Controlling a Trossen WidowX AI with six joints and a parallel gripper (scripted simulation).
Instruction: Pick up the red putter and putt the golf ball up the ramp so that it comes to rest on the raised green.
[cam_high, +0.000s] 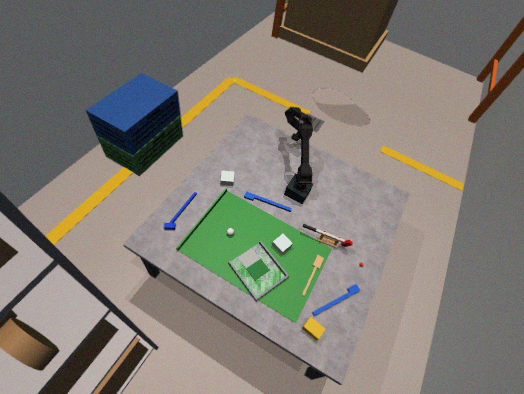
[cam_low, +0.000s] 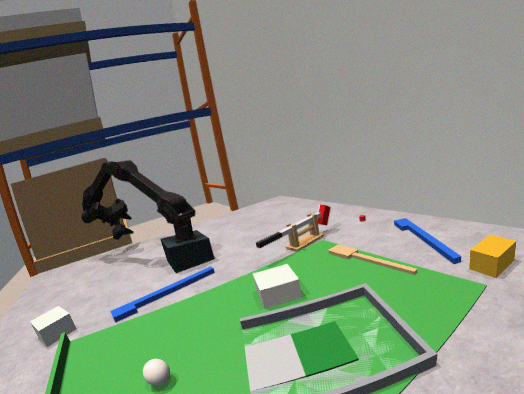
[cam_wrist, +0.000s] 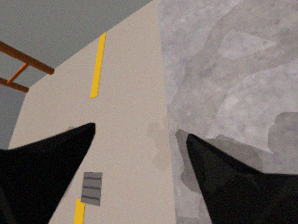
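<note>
The red putter is 590 mm ahead of my gripper tip, 500 mm to the left of it and 20 mm below it. The rest, counted from my gripper tip: small red cube: 600 mm ahead, 750 mm to the left, 80 mm below; yellow block: 1070 mm ahead, 700 mm to the left, 60 mm below; white golf ball: 920 mm ahead, 50 mm to the left, 60 mm below.
</note>
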